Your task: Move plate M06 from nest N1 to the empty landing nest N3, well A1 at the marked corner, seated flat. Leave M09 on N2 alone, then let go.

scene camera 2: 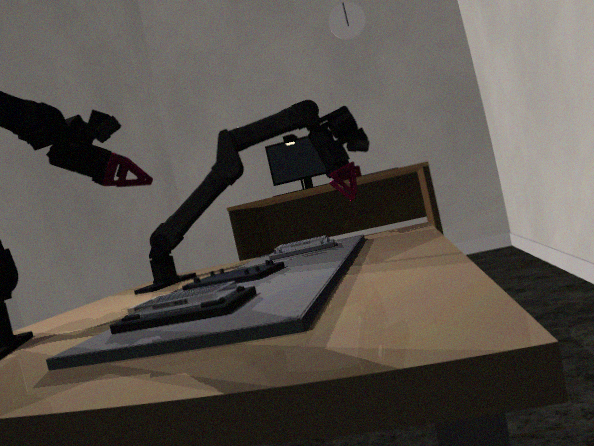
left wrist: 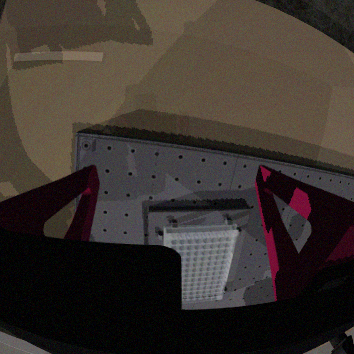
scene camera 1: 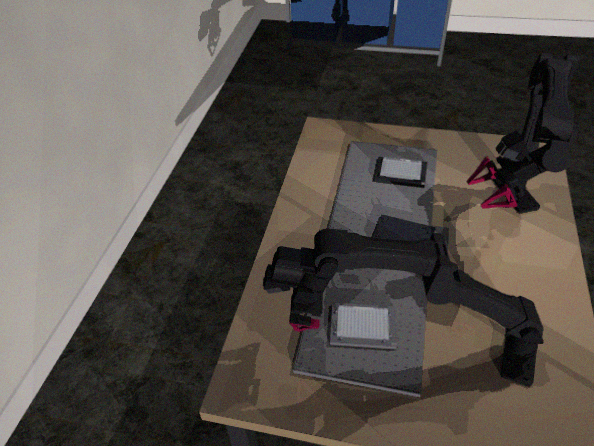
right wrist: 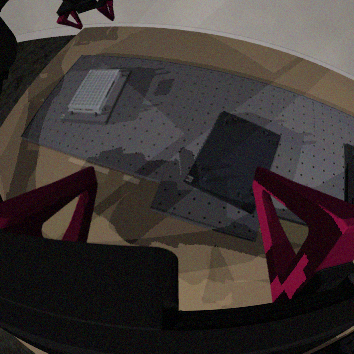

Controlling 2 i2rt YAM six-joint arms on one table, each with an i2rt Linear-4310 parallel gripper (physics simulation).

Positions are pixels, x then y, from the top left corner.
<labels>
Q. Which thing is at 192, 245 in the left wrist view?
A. A white multi-well plate.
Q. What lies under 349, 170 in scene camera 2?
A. My left gripper.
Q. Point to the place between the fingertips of my right gripper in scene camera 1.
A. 474, 194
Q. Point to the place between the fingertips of my right gripper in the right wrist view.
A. At 174, 175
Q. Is my right gripper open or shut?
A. Open.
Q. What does my left gripper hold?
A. Nothing.
</labels>
